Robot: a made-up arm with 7 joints.
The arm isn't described. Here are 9 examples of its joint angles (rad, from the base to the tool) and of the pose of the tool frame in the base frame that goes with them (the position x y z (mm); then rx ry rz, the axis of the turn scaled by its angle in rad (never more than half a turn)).
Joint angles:
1: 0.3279 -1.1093 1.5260 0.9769 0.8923 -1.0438 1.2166
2: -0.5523 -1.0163 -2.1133 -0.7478 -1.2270 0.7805 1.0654
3: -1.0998 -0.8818 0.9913 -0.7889 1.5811 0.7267 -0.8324
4: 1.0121 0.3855 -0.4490 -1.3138 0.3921 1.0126 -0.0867
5: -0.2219 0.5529 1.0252 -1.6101 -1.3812 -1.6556 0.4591
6: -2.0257 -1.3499 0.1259 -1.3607 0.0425 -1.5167 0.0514
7: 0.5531 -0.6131 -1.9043 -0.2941 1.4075 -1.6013 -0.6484
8: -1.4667 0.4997 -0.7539 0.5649 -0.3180 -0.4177 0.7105
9: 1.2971 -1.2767 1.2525 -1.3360 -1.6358 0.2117 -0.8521
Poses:
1: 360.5 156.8 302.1 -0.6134 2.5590 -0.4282
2: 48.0 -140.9 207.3 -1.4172 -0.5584 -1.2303
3: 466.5 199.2 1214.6 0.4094 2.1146 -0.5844
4: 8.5 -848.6 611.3 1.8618 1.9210 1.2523
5: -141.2 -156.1 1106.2 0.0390 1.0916 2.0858
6: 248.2 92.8 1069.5 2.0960 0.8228 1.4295
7: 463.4 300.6 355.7 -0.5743 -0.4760 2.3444
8: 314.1 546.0 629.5 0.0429 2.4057 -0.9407
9: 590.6 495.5 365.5 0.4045 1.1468 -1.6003
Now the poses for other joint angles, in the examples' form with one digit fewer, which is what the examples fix.
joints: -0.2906 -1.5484 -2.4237 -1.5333 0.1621 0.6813 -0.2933
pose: 244 -477 556 -1.318 0.066 0.882
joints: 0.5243 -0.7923 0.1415 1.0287 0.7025 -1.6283 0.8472
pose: 491 439 384 -0.362 -2.575 0.745
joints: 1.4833 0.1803 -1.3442 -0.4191 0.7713 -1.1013 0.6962
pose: 484 -169 609 -1.108 -2.152 -0.747
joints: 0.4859 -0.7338 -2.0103 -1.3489 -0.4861 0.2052 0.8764
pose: 542 -105 250 -0.047 -1.408 -0.811
